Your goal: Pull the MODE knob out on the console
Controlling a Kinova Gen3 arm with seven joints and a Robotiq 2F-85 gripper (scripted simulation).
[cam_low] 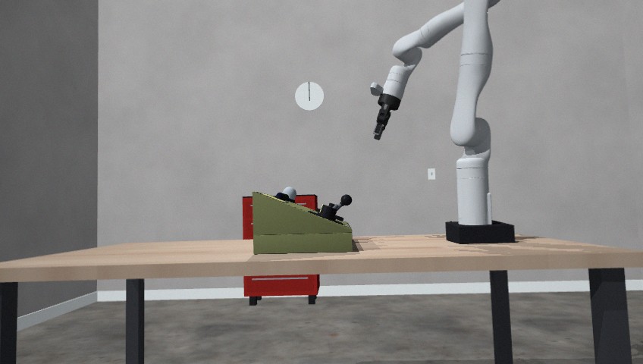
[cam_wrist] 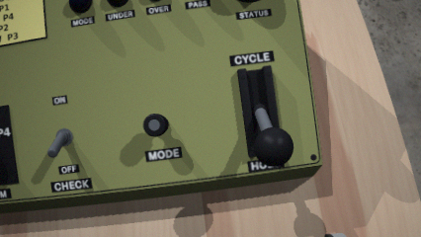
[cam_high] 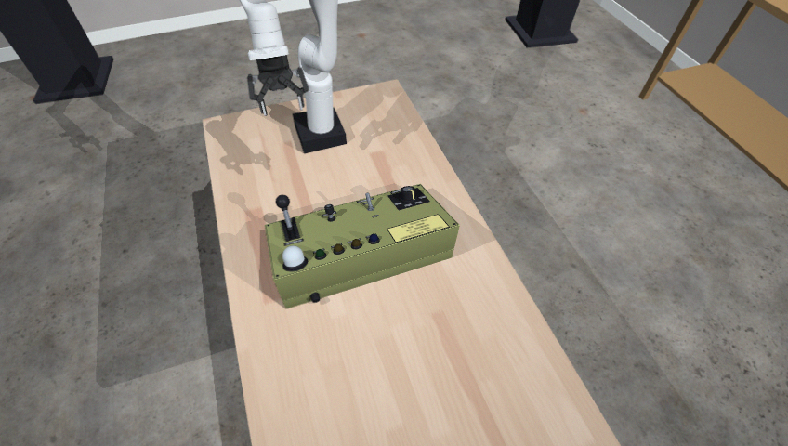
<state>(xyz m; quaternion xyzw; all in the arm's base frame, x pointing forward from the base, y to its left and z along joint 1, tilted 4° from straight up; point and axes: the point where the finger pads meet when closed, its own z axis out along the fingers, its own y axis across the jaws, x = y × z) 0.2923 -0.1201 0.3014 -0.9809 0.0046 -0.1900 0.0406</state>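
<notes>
Right now the black mode knob is 16 cm ahead of my hand, 7 cm to the left of it and 26 cm below it. Round my hand: rotary selector (14 cm ahead, 32 cm to the left, 26 cm below); black ball lever (16 cm ahead, 5 cm to the right, 25 cm below); check toggle (14 cm ahead, 19 cm to the left, 26 cm below).
</notes>
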